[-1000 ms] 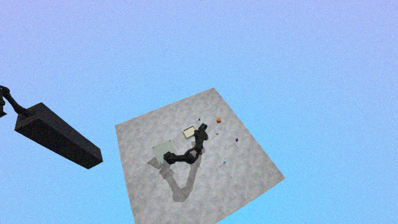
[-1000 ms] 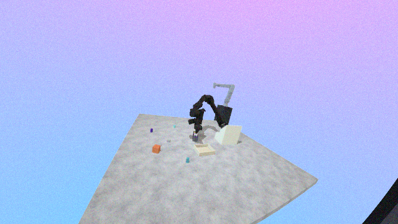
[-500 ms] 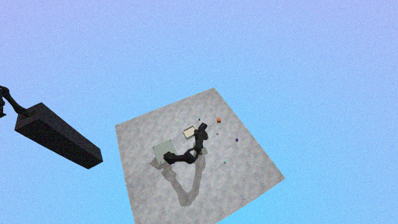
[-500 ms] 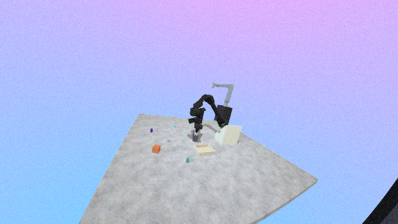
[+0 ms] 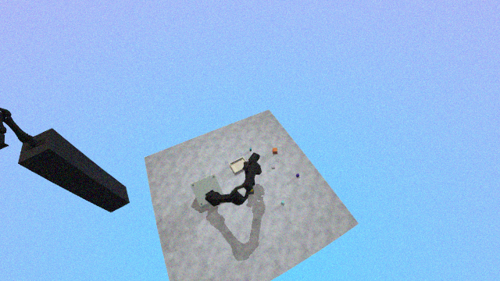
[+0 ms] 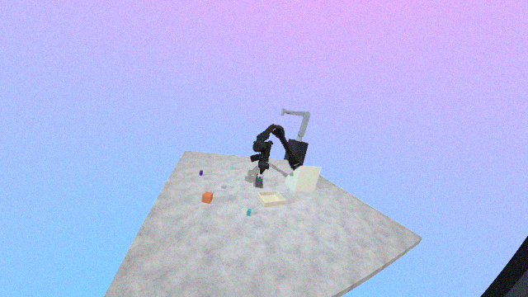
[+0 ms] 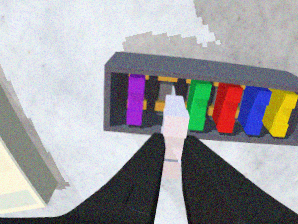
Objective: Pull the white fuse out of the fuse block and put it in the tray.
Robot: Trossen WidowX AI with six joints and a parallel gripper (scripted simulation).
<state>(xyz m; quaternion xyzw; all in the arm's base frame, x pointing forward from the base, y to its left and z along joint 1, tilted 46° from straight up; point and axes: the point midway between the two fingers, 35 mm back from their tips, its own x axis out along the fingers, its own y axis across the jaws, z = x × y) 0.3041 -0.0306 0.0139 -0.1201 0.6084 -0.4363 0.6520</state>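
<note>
The green fuse lies 60 mm below my gripper tip, 20 mm to the right of it and 10 mm behind it. Round my gripper tip: tray: 180 mm to the left, 80 mm below, 10 mm ahead; then white fuse: 10 mm below; then red fuse: 60 mm below, 30 mm to the right, 20 mm behind.
</note>
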